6 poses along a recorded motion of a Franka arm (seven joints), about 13 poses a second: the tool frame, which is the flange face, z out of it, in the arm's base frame.
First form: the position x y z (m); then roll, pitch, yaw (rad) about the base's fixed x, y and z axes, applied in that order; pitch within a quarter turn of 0, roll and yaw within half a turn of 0.
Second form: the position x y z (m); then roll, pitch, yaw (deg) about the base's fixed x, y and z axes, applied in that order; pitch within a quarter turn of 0, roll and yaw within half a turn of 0. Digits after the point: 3 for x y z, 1 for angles.
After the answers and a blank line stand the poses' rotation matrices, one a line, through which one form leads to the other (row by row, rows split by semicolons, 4 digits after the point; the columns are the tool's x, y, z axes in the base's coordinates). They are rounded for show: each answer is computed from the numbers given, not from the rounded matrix.
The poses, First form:
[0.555, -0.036, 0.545, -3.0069, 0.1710, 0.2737]
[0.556, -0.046, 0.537, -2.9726, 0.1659, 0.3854]
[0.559, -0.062, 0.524, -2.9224, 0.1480, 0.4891]
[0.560, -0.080, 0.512, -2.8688, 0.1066, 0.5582]
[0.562, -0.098, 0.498, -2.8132, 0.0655, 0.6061]
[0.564, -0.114, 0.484, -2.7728, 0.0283, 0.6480]
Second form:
[0.555, -0.036, 0.545, -172.3, 9.8, 15.7]
[0.556, -0.046, 0.537, -170.3, 9.5, 22.1]
[0.559, -0.062, 0.524, -167.4, 8.5, 28.0]
[0.560, -0.080, 0.512, -164.4, 6.1, 32.0]
[0.562, -0.098, 0.498, -161.2, 3.8, 34.7]
[0.564, -0.114, 0.484, -158.9, 1.6, 37.1]

0.9487 0.2458 -0.1986; 0.2664 -0.9602 0.0837; -0.1702 -0.1323 -0.9765
0.9139 0.3448 -0.2141; 0.3708 -0.9239 0.0947; -0.1651 -0.1659 -0.9722
0.8731 0.4303 -0.2292; 0.4647 -0.8767 0.1243; -0.1475 -0.2151 -0.9654
0.8434 0.4858 -0.2296; 0.5267 -0.8320 0.1743; -0.1064 -0.2679 -0.9576
0.8201 0.5219 -0.2346; 0.5684 -0.7900 0.2298; -0.0655 -0.3218 -0.9445
0.7970 0.5549 -0.2386; 0.6034 -0.7498 0.2715; -0.0283 -0.3603 -0.9324

